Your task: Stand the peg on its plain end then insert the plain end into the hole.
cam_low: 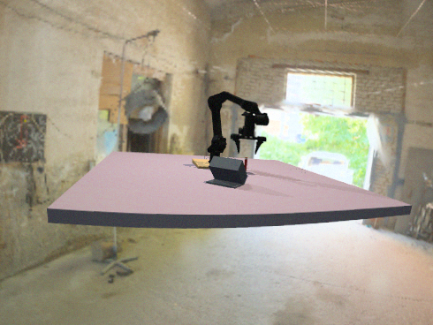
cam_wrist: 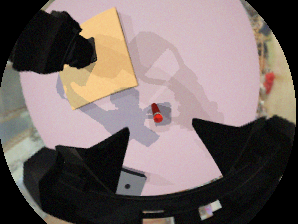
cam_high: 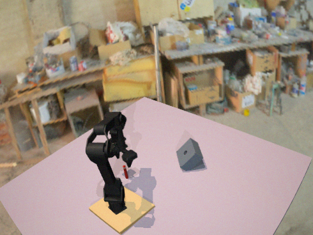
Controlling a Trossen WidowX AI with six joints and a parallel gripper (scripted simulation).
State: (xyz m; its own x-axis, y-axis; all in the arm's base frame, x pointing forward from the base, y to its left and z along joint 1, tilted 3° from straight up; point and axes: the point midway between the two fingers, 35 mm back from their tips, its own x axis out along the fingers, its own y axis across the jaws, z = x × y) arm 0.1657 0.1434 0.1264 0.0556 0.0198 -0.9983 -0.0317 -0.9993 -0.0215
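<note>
My gripper tip is 4 cm above the red peg. From my gripper tip the other things lie so: sloped panel 29 cm ahead, 16 cm to the right, 5 cm below; grey foot plate 30 cm ahead, 17 cm to the right, 10 cm below.
</note>
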